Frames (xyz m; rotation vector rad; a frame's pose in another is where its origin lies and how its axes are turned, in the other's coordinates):
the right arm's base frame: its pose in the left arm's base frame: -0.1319 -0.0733 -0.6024 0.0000 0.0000 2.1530
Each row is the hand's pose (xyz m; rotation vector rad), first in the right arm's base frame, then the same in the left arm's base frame.
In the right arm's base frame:
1: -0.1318 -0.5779 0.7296 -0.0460 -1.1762 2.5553
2: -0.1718 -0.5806 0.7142 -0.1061 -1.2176 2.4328
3: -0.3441 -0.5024 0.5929 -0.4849 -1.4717 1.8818
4: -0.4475 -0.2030 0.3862 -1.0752 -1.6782 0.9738
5: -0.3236 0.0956 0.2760 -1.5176 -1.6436 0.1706
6: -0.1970 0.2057 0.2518 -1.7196 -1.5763 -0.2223
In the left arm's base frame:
1: 0.4233 0.1344 0.1272 -0.7883 0.4655 -1.2618
2: 0.4475 0.1025 0.1118 -0.8269 0.5432 -1.3468
3: 0.4769 -0.0845 -0.0095 -1.0035 1.0596 -1.5831
4: 0.2837 -0.3355 -0.2162 -1.1313 2.0382 -1.6766
5: -0.0338 -0.3962 -0.3264 0.8406 -2.4466 1.1941
6: -0.1954 -0.3510 -0.3506 0.6086 -2.4071 0.8138

